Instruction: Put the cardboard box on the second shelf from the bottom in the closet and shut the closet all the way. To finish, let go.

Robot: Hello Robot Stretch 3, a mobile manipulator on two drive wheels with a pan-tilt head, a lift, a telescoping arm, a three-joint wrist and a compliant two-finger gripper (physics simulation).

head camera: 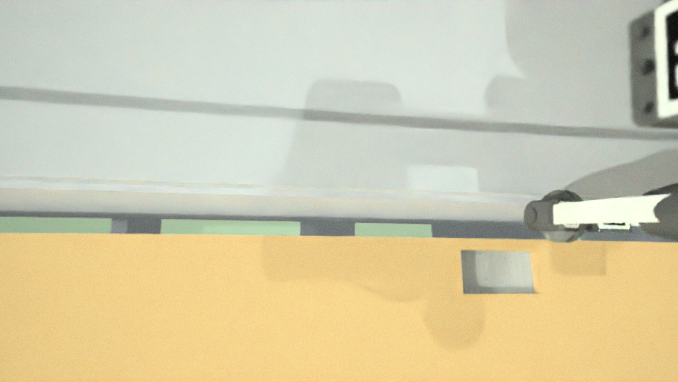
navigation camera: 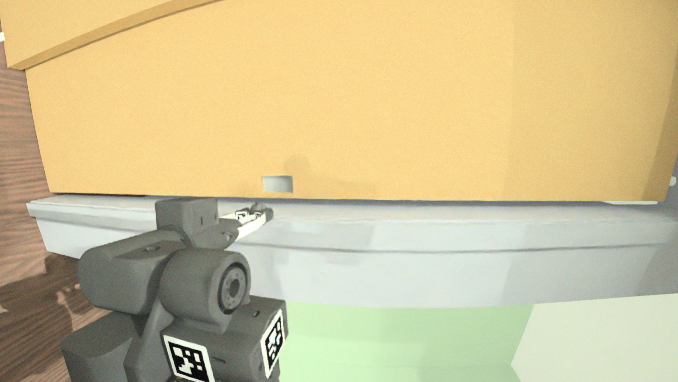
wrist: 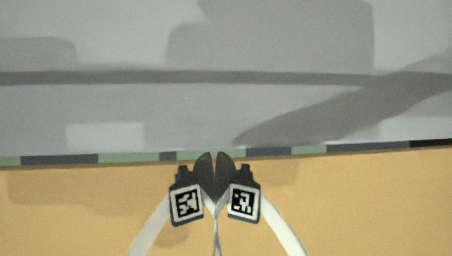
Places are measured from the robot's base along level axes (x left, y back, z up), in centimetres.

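Where they show: gripper, fingertip midpoint: [head camera: 549, 216] [navigation camera: 262, 212].
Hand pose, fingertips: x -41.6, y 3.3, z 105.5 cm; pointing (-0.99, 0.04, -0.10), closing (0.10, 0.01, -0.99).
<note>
After its pixels a point has its place.
A large yellow-orange panel [head camera: 200, 310] @[x -49.1, y -4.6, z 132.6 cm] [navigation camera: 350, 100] @[x -47.5, y -18.9, z 122.1 cm] [wrist: 360, 210], which looks like part of the closet, has a small grey rectangular recess [head camera: 502, 272] @[x -50.4, y -1.6, z 104.6 cm] [navigation camera: 278, 184] @[x -50.5, y -1.5, z 105.3 cm] near its edge. A light grey surface with a dark groove [head camera: 150, 145] @[x -42.7, y 7.7, z 136.3 cm] [navigation camera: 425, 270] @[x -44.9, y 15.4, z 137.8 cm] [wrist: 150, 105] runs alongside it. My gripper [head camera: 550, 215] @[x -41.6, y 3.3, z 105.4 cm] [navigation camera: 263, 210] @[x -41.6, y 3.3, z 105.4 cm] [wrist: 214, 169] @[x -41.6, y 3.3, z 105.4 cm] is shut, with its fingertips close together and no object seen between them. It is near the boundary of the two, a little off the recess in the head view. Any contact is unclear. The cardboard box and the shelves do not show.
A narrow strip with green and dark patches [head camera: 230, 227] @[x -117.9, y 4.6, z 129.2 cm] runs between the grey surface and the yellow panel. The navigation view shows another yellow panel edge [navigation camera: 100, 37] @[x -43.3, y -44.5, z 51.1 cm] at the upper left, brown wood [navigation camera: 20, 135] at the left and a green surface [navigation camera: 400, 340] @[x -129.8, y 113.7, z 153.0 cm] below.
</note>
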